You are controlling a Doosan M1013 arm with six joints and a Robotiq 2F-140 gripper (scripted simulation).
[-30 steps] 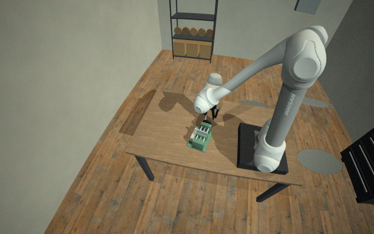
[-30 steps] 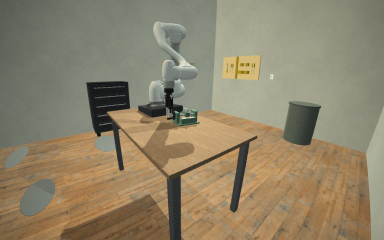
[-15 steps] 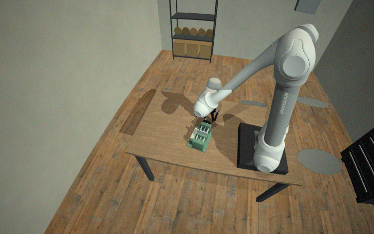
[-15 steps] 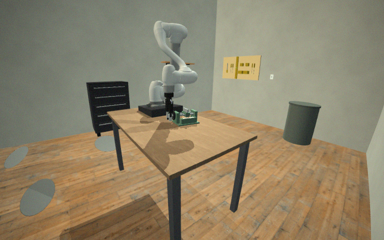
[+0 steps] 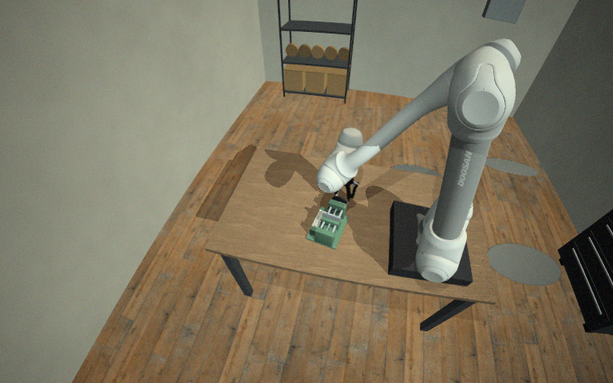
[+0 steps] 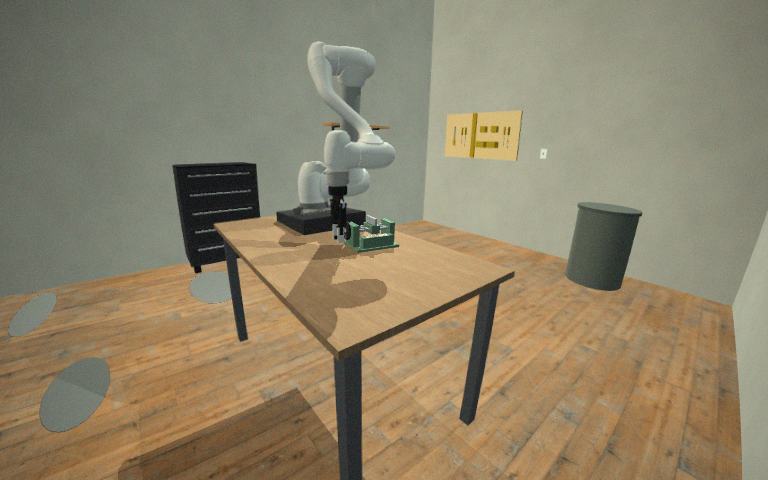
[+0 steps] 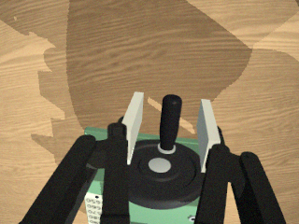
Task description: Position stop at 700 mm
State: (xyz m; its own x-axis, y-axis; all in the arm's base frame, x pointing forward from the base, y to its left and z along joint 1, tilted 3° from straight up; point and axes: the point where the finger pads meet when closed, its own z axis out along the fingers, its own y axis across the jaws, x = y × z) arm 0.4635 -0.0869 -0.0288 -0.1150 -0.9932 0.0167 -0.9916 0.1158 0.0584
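My gripper is now 20 mm above the black crank handle. From my hand the other things lie so: green stop fixture 30 mm ahead, 150 mm to the left, 30 mm above.
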